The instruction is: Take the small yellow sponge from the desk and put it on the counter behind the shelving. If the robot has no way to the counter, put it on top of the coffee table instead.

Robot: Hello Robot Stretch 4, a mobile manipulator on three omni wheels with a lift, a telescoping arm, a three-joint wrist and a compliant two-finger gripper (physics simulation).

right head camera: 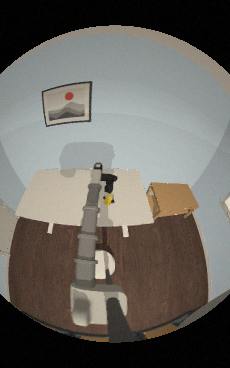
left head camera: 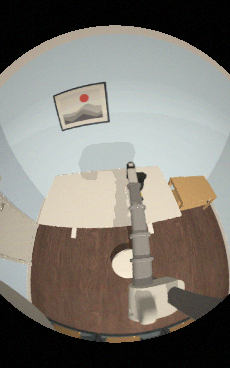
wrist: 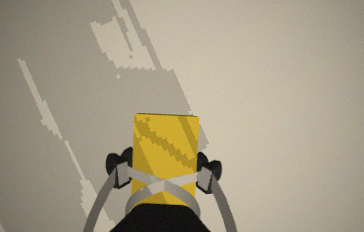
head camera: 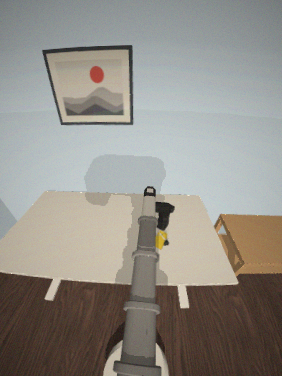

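Seen in the pictures: gripper, fingertip midpoint: (right head camera: 108, 200) (wrist: 164, 162) (head camera: 159, 241); robot's base at its link origin: (right head camera: 99, 263) (left head camera: 127, 262).
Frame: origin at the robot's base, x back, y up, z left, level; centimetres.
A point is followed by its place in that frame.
Observation:
The small yellow sponge (head camera: 161, 239) @(y 73.9, x -62.3, z -9.5 cm) (left head camera: 142, 194) @(y 73.3, x -65.5, z -13.3 cm) (right head camera: 108, 199) @(y 73.9, x -61.6, z -9.0 cm) (wrist: 165, 137) @(y 73.9, x -66.2, z -10.1 cm) is on the cream desk (head camera: 75, 240) @(y 69.3, x -58.1, z 47.6 cm) (left head camera: 80, 200) @(y 69.3, x -62.9, z 49.6 cm) (right head camera: 55, 195) @(y 69.3, x -64.3, z 49.0 cm) (wrist: 290, 125) @(y 69.3, x -61.2, z -24.8 cm), near its right part. My gripper (head camera: 161, 242) @(y 69.8, x -63.0, z -8.8 cm) (right head camera: 109, 201) @(y 69.8, x -63.0, z -8.8 cm) (wrist: 164, 162) @(y 69.8, x -63.0, z -8.8 cm) is shut on it, with one dark fingertip pad against each long side in the wrist view. Whether the sponge is clear of the desk I cannot tell. My arm and the gripper body hide part of it. I cannot make out the counter behind the shelving in these views.
A low brown wooden table (head camera: 260, 240) @(y 42.2, x -88.1, z -107.0 cm) (left head camera: 194, 189) @(y 42.3, x -88.9, z -118.0 cm) (right head camera: 172, 197) @(y 42.2, x -88.2, z -111.8 cm) stands just right of the desk. A pale round thing (left head camera: 122, 263) @(y 18.7, x -0.2, z 6.9 cm) (right head camera: 106, 264) @(y 18.7, x -0.1, z -9.6 cm) is on the floor below my arm. A pale panel (left head camera: 15, 232) @(y 46.8, x -8.5, z 173.5 cm) stands at the left. A framed picture (head camera: 95, 85) @(y 154.6, x -114.5, z 38.9 cm) hangs behind the desk.

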